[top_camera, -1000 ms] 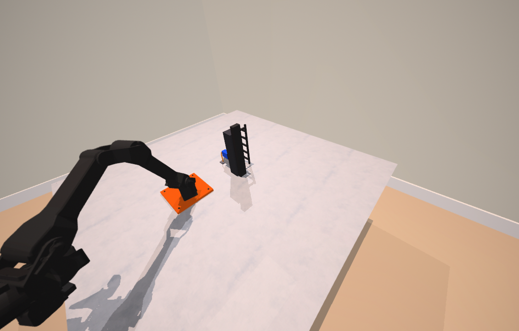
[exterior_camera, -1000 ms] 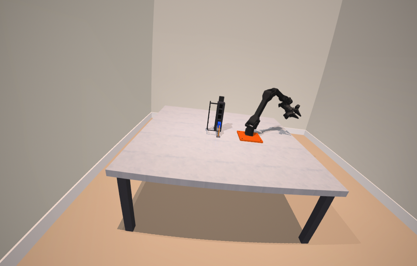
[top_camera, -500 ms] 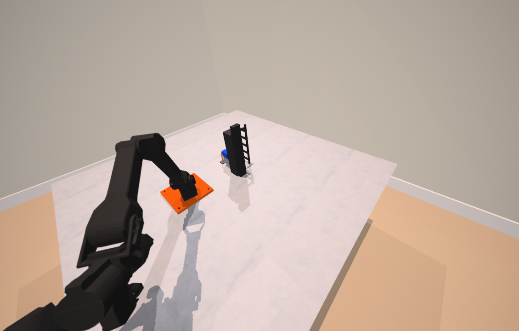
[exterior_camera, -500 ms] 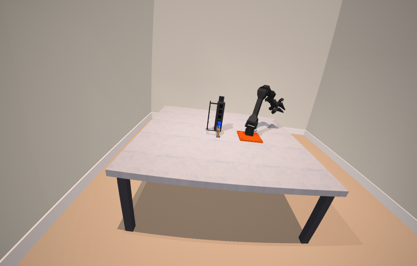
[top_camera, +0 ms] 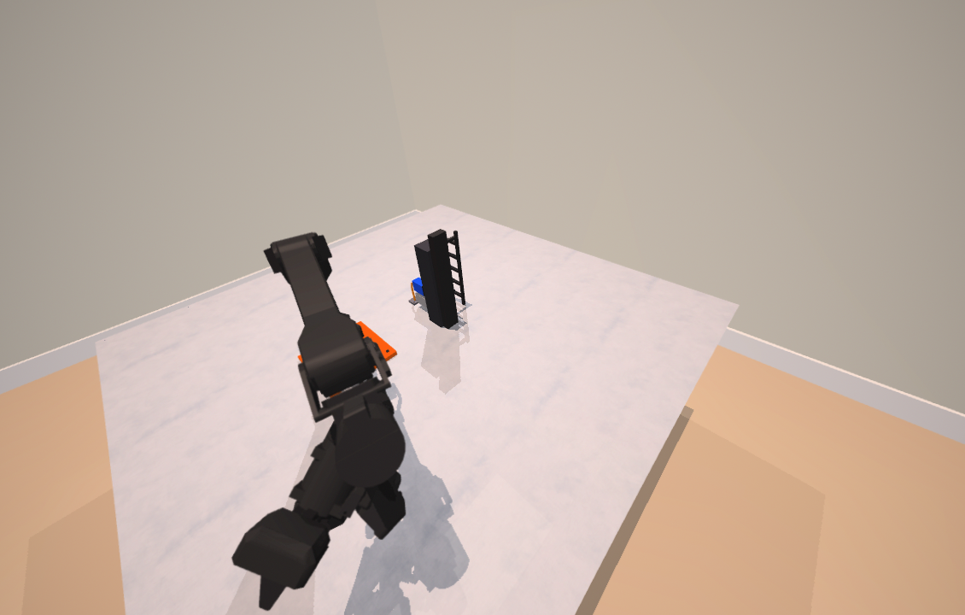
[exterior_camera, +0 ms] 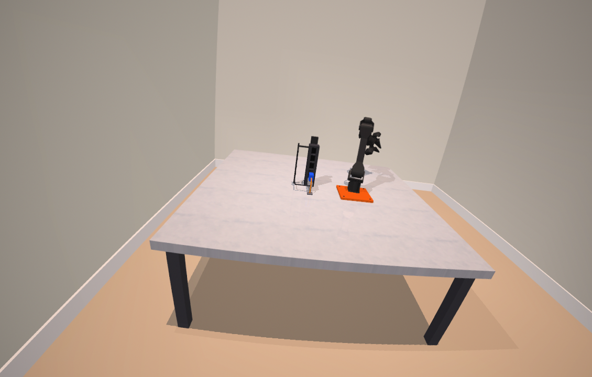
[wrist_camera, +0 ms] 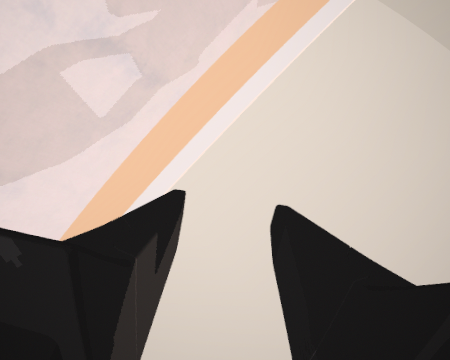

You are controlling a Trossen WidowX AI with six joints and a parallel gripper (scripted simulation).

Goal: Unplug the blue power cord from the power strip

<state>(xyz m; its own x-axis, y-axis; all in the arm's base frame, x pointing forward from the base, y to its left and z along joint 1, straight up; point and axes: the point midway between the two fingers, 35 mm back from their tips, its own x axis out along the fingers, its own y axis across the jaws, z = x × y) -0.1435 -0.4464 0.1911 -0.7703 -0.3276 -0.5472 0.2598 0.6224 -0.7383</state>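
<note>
The blue plug is 53 cm to the left of my gripper tip, 43 cm ahead of it and 9 cm below it.
</note>
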